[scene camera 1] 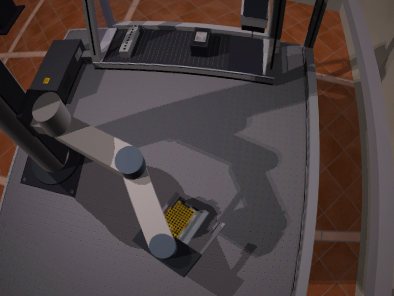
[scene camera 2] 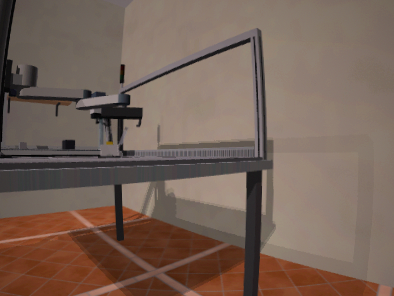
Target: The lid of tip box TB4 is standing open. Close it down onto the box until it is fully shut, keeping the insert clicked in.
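Frame: origin at the arm's base, x ahead, y left, z up, level; centimetres.
Where they show: gripper, fingertip midpoint: [scene camera 1: 200, 208] [scene camera 2: 122, 124]; arm's base at its link origin: [scene camera 1: 55, 157].
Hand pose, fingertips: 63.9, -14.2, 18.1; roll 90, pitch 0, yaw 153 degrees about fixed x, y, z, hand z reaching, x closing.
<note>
Each offset is from my fingertips to the centre of the thing, as dx, dy, dz. "spot": to the spot under its first point. Level surfaces: height alone.
Tip box TB4 {-8.0, -2.2, -13.5} [scene camera 1: 179, 218] [scene camera 2: 109, 150] stands on the table under the arm's outer end, and its yellow insert sits inside it. The lid [scene camera 1: 212, 238] [scene camera 2: 124, 135] stands open and leans outward, away from the box; its pale far edge shows in scene camera 1. My gripper [scene camera 2: 99, 122] hangs below the dark plate at the arm's end, above and beside the box on the side opposite the lid. It is open and empty. Its fingers are hidden under the arm in scene camera 1 and too small to make out clearly in scene camera 2.
The arm's forearm [scene camera 1: 145, 205] and dark end plate [scene camera 1: 187, 260] [scene camera 2: 117, 112] cover the box's near-left side. A dark tray {dz -11.9} [scene camera 1: 165, 52] at the back holds a pale rack {spot: -42.4, +68.9, -7.3} [scene camera 1: 129, 41] and a black block {spot: -10.4, +67.0, -4.9} [scene camera 1: 200, 44]. A black case {spot: -73.6, +52.9, -5.3} [scene camera 1: 57, 65] stands back left.
</note>
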